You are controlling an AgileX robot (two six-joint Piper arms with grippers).
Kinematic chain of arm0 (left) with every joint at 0, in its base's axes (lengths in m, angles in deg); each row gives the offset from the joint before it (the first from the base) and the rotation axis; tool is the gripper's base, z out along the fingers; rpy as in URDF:
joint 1: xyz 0 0 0.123 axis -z
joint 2: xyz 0 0 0 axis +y
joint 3: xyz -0.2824 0 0.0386 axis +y
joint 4: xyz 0.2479 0 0.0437 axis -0.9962 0 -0.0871
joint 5: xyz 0 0 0 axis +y
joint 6: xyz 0.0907 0 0.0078 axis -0.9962 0 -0.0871
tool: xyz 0 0 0 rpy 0 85 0
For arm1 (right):
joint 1: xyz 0 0 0.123 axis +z
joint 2: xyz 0 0 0 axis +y
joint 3: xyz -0.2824 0 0.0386 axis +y
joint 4: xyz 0.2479 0 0.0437 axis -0.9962 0 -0.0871
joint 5: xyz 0 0 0 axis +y
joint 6: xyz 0.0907 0 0.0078 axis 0.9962 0 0.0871
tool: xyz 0 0 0 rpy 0 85 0
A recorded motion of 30 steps. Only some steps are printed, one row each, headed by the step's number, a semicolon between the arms.
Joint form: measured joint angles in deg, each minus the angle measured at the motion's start. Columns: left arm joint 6, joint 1, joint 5, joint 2, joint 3, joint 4; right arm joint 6, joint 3, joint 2, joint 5, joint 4, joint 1.
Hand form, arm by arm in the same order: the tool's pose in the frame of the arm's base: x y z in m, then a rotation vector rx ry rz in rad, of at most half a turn. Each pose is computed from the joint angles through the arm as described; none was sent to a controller.
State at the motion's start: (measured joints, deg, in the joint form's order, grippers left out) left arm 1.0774 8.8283 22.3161 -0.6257 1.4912 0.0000; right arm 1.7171 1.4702 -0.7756 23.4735 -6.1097 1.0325
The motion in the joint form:
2: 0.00 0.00 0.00 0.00 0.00 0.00; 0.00 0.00 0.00 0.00 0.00 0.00
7: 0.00 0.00 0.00 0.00 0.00 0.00; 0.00 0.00 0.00 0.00 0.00 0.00
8: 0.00 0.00 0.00 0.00 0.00 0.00; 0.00 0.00 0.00 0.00 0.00 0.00
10: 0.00 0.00 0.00 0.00 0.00 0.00; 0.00 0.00 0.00 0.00 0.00 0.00
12: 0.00 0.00 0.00 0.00 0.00 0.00; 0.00 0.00 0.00 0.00 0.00 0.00
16: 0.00 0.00 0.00 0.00 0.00 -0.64; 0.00 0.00 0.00 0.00 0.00 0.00
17: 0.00 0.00 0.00 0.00 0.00 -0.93; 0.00 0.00 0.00 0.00 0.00 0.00
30: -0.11 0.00 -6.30 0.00 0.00 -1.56; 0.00 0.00 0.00 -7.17 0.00 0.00
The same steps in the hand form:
2: 0.0516 -0.0080 0.1699 0.1277 1.8855 -0.1181; 0.0514 0.0048 0.1687 0.0758 1.9039 0.1392
7: 0.0516 -0.0080 0.1699 0.1277 1.8855 -0.1181; 0.0514 0.0048 0.1687 0.0758 1.9039 0.1392
8: 0.0516 -0.0080 0.1699 0.1277 1.8855 -0.1181; 0.0514 0.0048 0.1687 0.0758 1.9039 0.1392
10: 0.0516 -0.0080 0.1699 0.1277 1.8855 -0.1181; 0.0514 0.0048 0.1687 0.0758 1.9039 0.1392
12: 0.0516 -0.0080 0.1699 0.1277 1.8855 -0.1181; 0.0514 0.0048 0.1687 0.0758 1.9039 0.1392
16: 0.0516 -0.0076 0.1699 0.1346 1.8847 -0.1071; 0.0514 0.0048 0.1687 0.0758 1.9039 0.1392
17: 0.0516 -0.0075 0.1699 0.1376 1.8843 -0.1021; 0.0514 0.0048 0.1687 0.0758 1.9039 0.1392
30: 0.0542 -0.0077 0.1796 0.1398 1.7736 -0.0978; 0.0545 0.0037 0.1796 0.0802 1.7788 0.1350

